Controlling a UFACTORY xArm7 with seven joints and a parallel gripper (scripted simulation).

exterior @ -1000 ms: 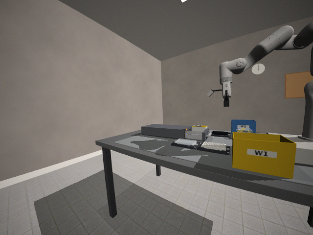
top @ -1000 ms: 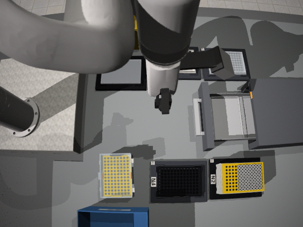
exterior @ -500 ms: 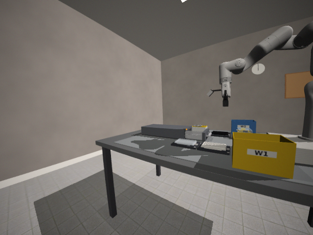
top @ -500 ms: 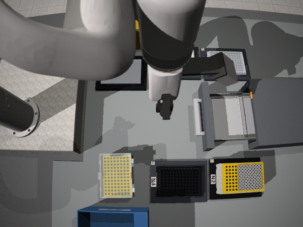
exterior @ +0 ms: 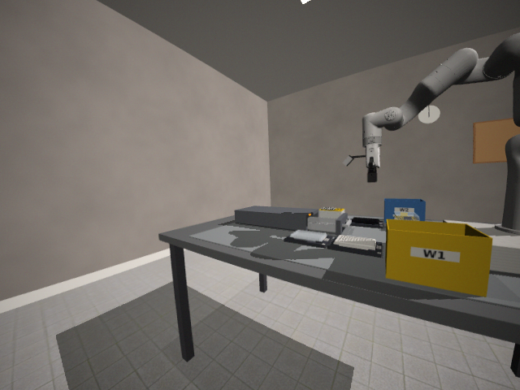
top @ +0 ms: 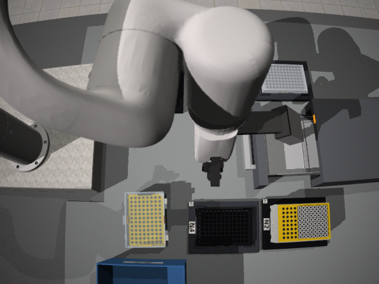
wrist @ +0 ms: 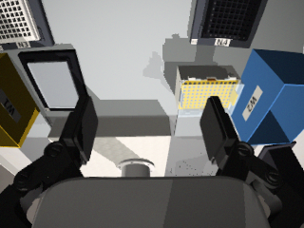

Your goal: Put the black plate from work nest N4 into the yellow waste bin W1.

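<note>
Right now the black plate is 21 cm below my hand, 15 cm to the right of it and 1 cm ahead of it. Also, from my hand: work nest N4 (23 cm below, 14 cm to the right, 1 cm ahead); cooler drawer (23 cm ahead, 21 cm below, 1 cm to the left); yellow tip rack (18 cm to the right, 18 cm below, 18 cm ahead).
</note>
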